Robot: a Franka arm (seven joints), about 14 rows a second.
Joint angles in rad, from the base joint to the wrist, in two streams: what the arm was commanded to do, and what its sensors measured. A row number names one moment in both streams.
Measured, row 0:
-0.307 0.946 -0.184 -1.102 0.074 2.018 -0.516
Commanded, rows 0 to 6:
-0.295 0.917 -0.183 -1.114 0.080 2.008 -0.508
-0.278 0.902 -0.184 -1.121 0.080 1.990 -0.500
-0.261 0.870 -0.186 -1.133 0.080 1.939 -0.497
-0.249 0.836 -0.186 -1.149 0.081 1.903 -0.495
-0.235 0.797 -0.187 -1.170 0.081 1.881 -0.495
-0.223 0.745 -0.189 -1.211 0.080 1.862 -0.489
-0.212 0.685 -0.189 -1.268 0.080 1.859 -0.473
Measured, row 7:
-0.235 0.838 -0.184 -1.116 0.074 1.881 -0.497
